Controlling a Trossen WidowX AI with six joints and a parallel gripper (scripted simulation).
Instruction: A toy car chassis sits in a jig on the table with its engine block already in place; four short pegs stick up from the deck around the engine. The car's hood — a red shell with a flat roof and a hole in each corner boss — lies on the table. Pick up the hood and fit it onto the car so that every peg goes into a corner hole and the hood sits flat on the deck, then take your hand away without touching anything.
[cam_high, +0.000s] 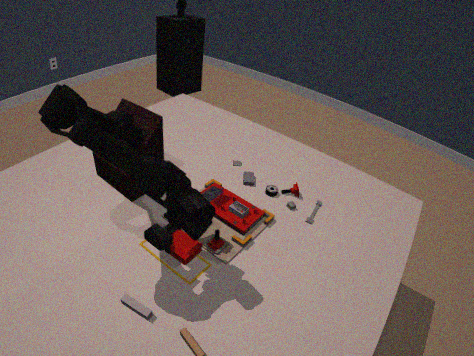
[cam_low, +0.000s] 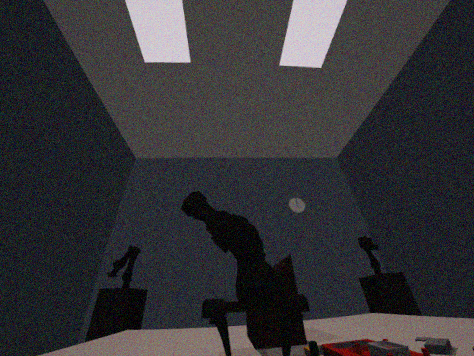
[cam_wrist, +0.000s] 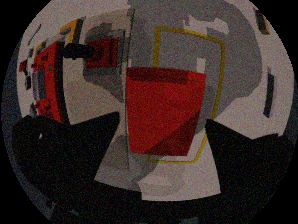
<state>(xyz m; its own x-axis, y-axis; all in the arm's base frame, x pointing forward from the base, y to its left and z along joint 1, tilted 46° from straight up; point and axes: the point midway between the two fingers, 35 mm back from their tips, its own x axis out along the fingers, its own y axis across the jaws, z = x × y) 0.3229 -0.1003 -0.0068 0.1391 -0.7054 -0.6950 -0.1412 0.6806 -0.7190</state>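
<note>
Now: gripper tip 1 cm above the red hood. Also, from my gripper tip: grey engine block: 1 cm ahead, 21 cm to the left; wheel: 1 cm ahead, 38 cm to the left, 1 cm below; wooden bar: 23 cm ahead, 16 cm to the right, 1 cm below.
</note>
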